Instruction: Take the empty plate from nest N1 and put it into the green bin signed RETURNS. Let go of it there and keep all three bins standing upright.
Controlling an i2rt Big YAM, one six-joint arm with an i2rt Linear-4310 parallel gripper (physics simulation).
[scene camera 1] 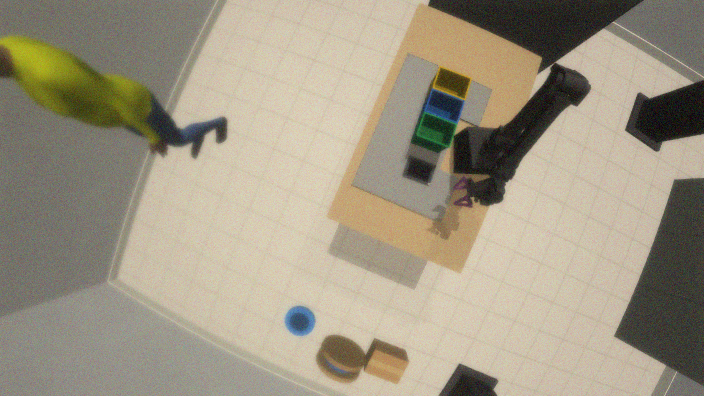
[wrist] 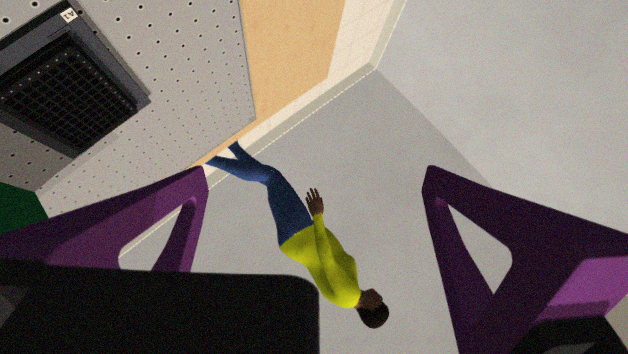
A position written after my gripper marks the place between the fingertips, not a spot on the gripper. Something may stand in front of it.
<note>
I see my gripper (wrist: 314,178), a green bin (scene camera 1: 434,133), a blue bin (scene camera 1: 438,103) and a yellow bin (scene camera 1: 448,81).
The wrist view does not show the blue bin: it is out of frame. The wrist view misses the yellow bin: it is out of frame.
</note>
